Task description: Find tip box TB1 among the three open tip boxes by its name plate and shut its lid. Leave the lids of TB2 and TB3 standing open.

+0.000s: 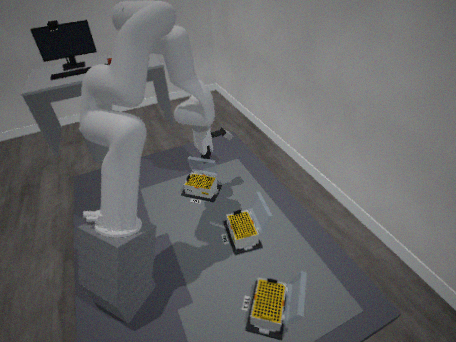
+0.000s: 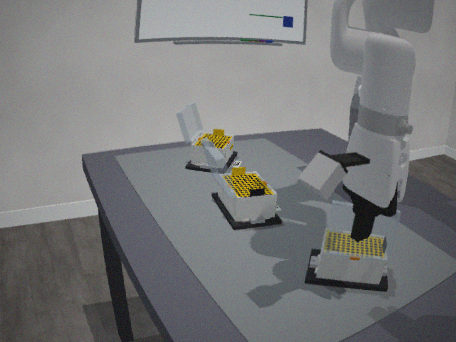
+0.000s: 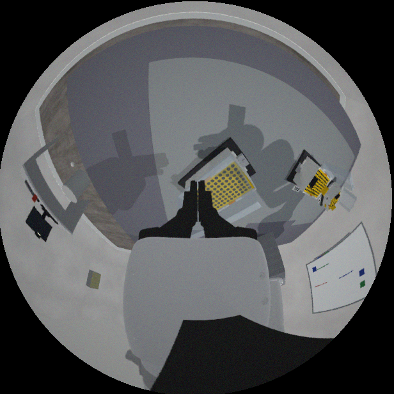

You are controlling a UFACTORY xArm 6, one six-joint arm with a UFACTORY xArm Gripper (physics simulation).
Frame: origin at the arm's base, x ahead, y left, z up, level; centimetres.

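Seen in the pictures: gripper, fingertip midpoint: [image 1: 206, 162] [image 2: 359, 237]; arm's base, origin of the base link: [image 1: 118, 225].
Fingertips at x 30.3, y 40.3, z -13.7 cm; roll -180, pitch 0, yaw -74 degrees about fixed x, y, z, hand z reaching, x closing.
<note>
Offsets run from my fingertips to a thing's middle. "spot": to the spot under its first point. Level surfaces: height alone.
Tip box TB1 {dx -4.5, dy -6.7, dz -8.0 cm} [image 1: 201, 181] [image 2: 350, 269] [image 3: 231, 184] holds a yellow tip rack; its blurred name plate {spot: dx -7.6, dy -11.7, dz -11.0 cm} [image 1: 195, 201] seems to read TB1. Its clear lid {spot: dx -2.2, dy -1.1, dz -0.1 cm} [image 1: 201, 164] stands steeply raised, roughly upright. My gripper [image 1: 206, 156] [image 2: 361, 238] [image 3: 197, 189] is shut and empty, fingers down, close behind that lid; whether they touch it cannot be told. Tip box TB2 {dx +6.1, dy -33.4, dz -8.0 cm} [image 1: 242, 226] [image 2: 255, 206] [image 3: 316, 184], with its plate [image 3: 296, 189], has its lid [image 1: 264, 204] open. Tip box TB3 {dx +7.6, dy -62.0, dz -4.8 cm} [image 1: 269, 301] [image 2: 215, 141] has its lid {dx +13.5, dy -65.1, dz -0.8 cm} [image 1: 301, 295] [image 2: 189, 122] open.
The boxes sit in black trays on a grey mat {dz -11.3 cm} [image 1: 330, 280] [image 2: 165, 200] on the dark table {dz -11.6 cm} [image 2: 125, 235]. TB2 is in the middle and TB3 at the far end from my gripper. A desk with a monitor [image 1: 64, 41] stands behind the arm; a whiteboard [image 2: 215, 20] hangs on the wall.
</note>
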